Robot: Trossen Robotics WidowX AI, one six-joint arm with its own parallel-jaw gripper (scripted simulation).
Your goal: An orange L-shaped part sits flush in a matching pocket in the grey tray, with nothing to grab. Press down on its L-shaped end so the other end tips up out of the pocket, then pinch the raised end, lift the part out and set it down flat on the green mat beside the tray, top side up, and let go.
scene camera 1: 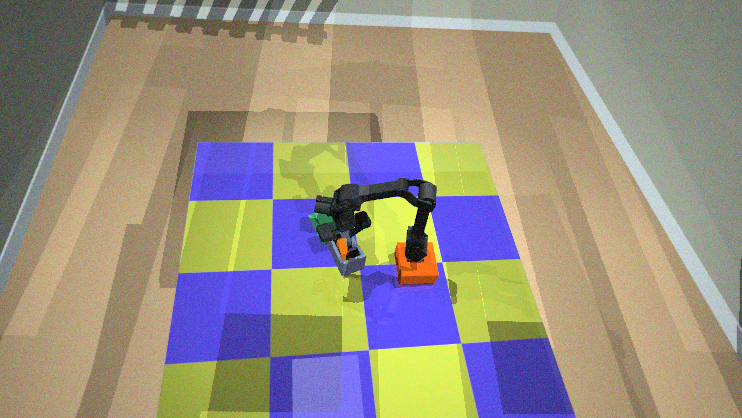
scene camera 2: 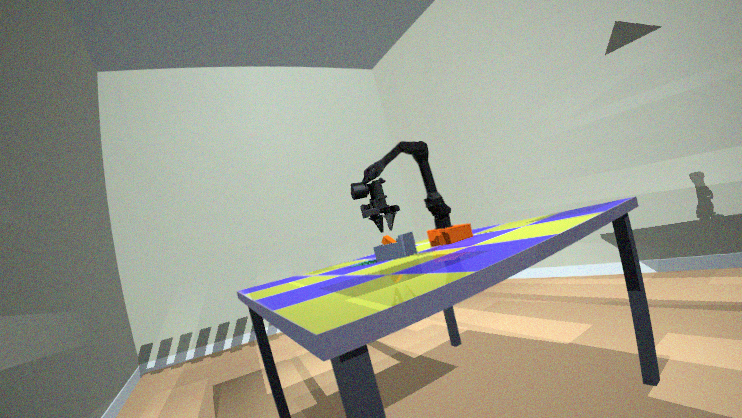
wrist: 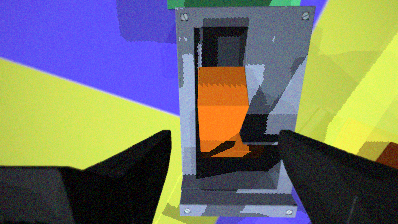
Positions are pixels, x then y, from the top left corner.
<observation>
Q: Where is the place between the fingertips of my gripper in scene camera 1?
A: At 342,239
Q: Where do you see an orange part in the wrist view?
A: At 223,102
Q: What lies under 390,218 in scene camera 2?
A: My gripper.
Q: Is my gripper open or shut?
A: Open.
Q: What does my gripper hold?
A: Nothing.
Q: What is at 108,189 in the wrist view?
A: My gripper.
</observation>
